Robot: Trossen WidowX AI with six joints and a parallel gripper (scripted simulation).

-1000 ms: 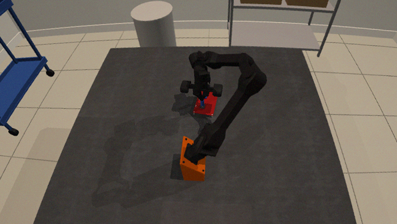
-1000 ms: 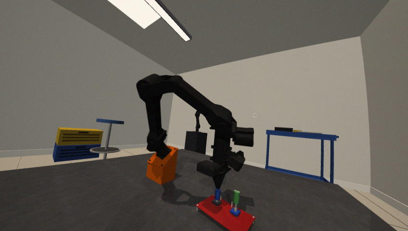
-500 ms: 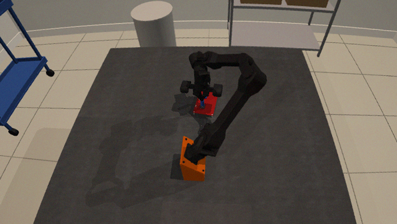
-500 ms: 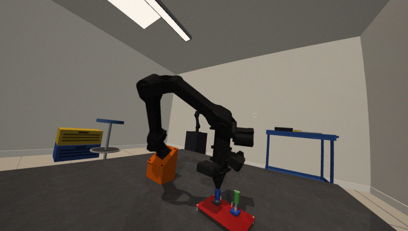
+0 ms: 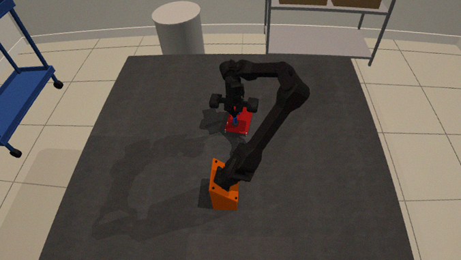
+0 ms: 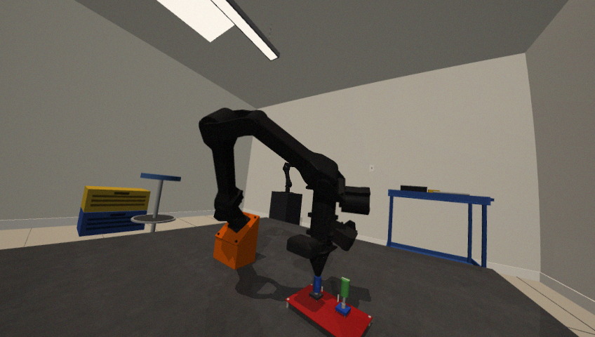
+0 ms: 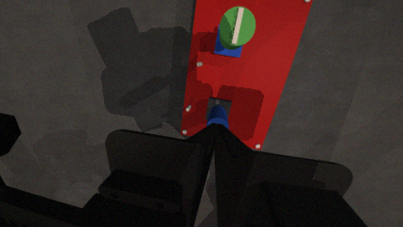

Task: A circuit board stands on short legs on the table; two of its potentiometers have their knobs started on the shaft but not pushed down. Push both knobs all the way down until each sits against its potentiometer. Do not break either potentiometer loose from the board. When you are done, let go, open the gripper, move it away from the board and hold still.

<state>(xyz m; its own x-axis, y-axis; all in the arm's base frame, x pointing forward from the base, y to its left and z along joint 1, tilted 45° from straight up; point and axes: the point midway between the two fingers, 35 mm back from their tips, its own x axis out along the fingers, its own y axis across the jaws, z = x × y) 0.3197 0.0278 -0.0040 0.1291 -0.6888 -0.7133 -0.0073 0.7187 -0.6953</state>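
My gripper tip is now 2 cm above the blue knob. From my gripper tip the other things lie so: green knob: 7 cm ahead, 1 cm above.
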